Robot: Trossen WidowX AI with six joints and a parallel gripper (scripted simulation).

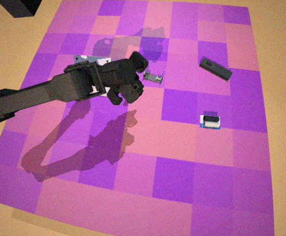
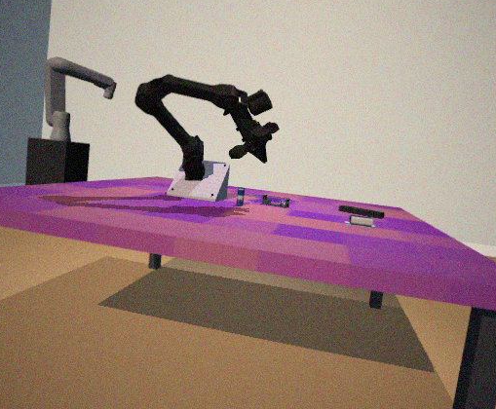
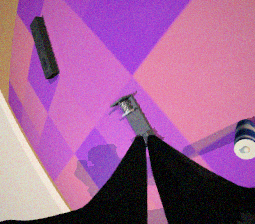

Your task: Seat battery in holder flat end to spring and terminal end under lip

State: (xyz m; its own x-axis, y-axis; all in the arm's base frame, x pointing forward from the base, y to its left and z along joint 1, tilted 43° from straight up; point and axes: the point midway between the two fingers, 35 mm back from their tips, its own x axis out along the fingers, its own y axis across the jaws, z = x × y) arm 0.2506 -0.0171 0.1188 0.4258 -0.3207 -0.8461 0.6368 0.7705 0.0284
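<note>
Now: the battery 12 cm below my gripper tip, 7 cm behind it and 1 cm to the right of it. From my gripper tip the other things lie so: black bar (36 cm ahead, 17 cm to the left, 14 cm below).
</note>
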